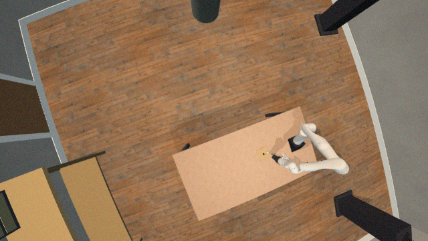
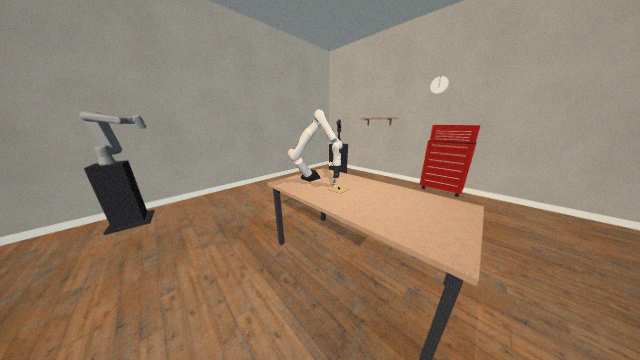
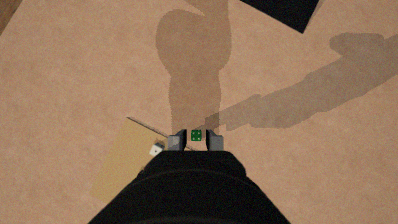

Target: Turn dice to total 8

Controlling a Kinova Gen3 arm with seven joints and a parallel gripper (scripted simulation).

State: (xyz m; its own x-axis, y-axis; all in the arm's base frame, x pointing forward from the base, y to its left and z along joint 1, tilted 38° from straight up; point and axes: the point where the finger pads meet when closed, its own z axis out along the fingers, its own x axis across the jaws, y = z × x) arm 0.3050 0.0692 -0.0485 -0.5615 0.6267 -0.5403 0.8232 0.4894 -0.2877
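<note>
The green die is 30 mm below my hand. From my hand the other things lie so: black die 100 mm ahead, 30 mm to the right, 30 mm below; tan mat 100 mm ahead, 40 mm below, 30 mm to the right; white die 50 mm ahead, 40 mm to the right, 30 mm below.
</note>
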